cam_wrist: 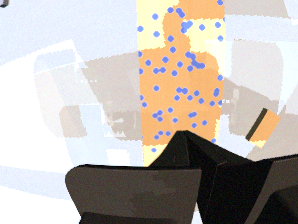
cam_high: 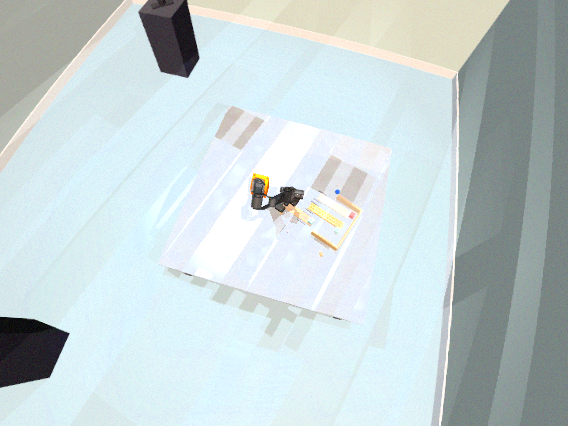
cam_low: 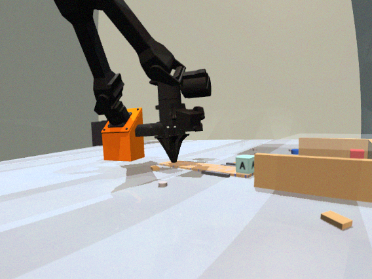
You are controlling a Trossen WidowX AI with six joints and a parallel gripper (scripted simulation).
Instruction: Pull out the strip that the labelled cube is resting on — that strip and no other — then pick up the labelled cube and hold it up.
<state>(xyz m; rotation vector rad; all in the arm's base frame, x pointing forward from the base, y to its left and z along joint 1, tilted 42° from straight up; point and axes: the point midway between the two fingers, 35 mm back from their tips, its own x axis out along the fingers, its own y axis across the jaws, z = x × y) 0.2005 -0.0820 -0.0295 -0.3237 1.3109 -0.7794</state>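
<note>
The orange-dotted yellow strip is 28 cm ahead of my gripper tip.
</note>
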